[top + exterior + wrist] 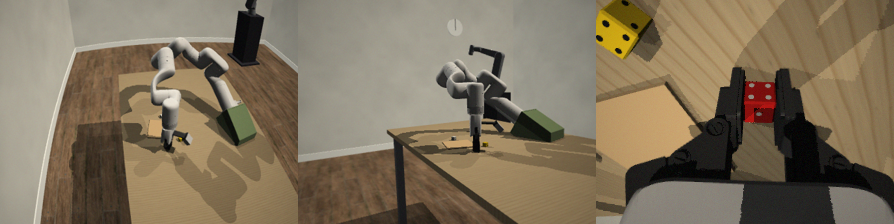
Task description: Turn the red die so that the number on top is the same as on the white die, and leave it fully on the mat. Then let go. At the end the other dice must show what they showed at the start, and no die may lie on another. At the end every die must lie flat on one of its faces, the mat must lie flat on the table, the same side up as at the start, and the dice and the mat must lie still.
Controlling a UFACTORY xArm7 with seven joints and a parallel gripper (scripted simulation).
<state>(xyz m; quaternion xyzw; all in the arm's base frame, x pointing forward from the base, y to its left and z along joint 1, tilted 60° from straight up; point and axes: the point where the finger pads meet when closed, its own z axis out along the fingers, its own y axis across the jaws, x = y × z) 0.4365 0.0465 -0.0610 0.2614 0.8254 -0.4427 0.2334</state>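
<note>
The red die lies 1 cm below my hand. Also, from my hand: tan mat (1 cm behind, 14 cm to the right, 2 cm below); white die (5 cm behind, 23 cm to the right, 1 cm below); yellow die (8 cm behind, 3 cm to the right, 1 cm below).
</note>
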